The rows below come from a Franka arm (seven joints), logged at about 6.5 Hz.
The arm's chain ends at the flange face. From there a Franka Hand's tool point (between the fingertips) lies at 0.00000 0.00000 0.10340 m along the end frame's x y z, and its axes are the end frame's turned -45 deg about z.
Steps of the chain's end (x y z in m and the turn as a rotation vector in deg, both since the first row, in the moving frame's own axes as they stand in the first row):
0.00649 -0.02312 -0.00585 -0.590 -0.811 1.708
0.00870 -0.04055 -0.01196 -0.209 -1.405 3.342
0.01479 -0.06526 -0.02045 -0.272 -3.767 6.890
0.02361 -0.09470 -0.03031 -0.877 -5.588 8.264
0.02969 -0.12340 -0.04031 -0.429 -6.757 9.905
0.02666 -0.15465 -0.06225 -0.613 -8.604 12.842
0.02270 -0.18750 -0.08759 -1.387 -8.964 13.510
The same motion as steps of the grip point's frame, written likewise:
0.01915 -0.01207 -0.00587 0.156 -0.991 1.708
0.03281 -0.02411 -0.01199 0.846 -1.141 3.342
0.05173 -0.04044 -0.02067 2.471 -2.856 6.890
0.07588 -0.05684 -0.03081 3.331 -4.571 8.264
0.09984 -0.07507 -0.04103 4.475 -5.081 9.905
0.11772 -0.10189 -0.06341 5.650 -6.517 12.842
0.13673 -0.12762 -0.08888 5.358 -7.319 13.510

